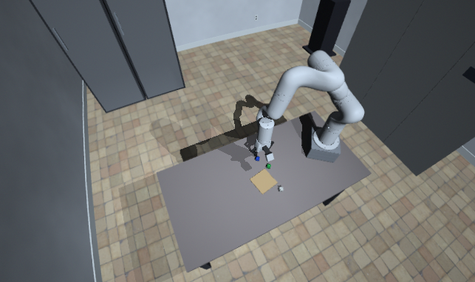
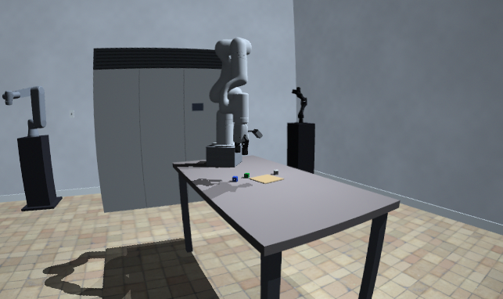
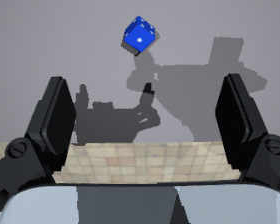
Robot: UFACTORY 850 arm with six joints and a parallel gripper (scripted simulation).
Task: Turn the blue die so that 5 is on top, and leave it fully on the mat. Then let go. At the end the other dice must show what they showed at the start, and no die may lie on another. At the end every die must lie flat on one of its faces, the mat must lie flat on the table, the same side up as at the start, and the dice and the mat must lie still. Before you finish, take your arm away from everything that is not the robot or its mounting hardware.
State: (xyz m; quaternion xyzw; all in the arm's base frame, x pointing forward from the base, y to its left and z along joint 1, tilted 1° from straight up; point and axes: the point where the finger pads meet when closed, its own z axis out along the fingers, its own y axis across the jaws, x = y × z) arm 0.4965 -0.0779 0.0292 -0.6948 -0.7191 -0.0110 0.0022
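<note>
Now: hand 15 cm above the blue die and 4 cm to the left of it. The rest, counted from my hand: white die 24 cm to the left, 15 cm below, 4 cm behind; green die 15 cm below, 5 cm to the left, 5 cm behind; mat 16 cm below, 14 cm to the left, 4 cm ahead.
</note>
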